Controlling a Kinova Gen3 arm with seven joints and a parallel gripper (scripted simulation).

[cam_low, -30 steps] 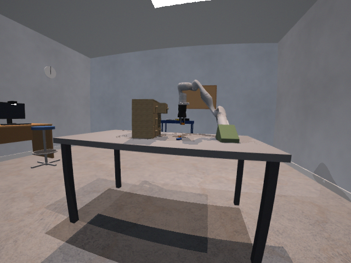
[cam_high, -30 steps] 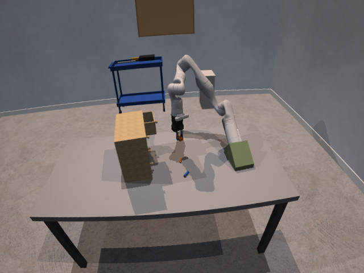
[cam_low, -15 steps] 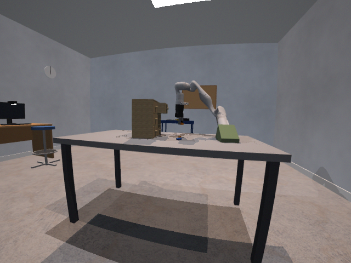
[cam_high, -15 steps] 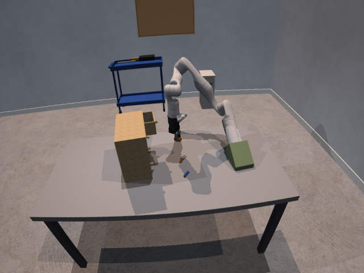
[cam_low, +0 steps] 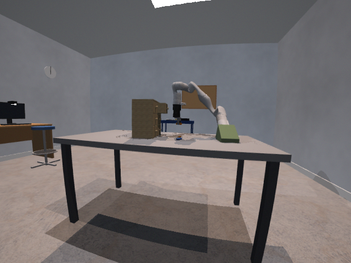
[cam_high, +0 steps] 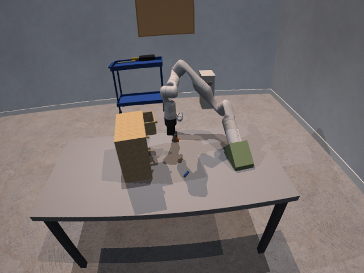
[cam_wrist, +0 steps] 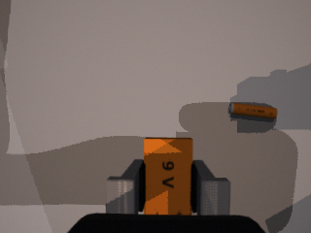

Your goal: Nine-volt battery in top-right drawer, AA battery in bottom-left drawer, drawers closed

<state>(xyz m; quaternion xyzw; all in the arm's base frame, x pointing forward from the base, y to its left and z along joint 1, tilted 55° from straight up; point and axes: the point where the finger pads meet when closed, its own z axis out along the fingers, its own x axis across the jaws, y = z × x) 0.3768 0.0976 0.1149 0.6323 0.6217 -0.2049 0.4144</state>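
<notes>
The orange AA battery is 30 mm behind my hand, 80 mm to the left of it and 120 mm below it. Also, from my hand: orange nine-volt battery (10 mm ahead, 10 mm below); then blue cylindrical battery (60 mm behind, 220 mm to the left, 120 mm below).
</notes>
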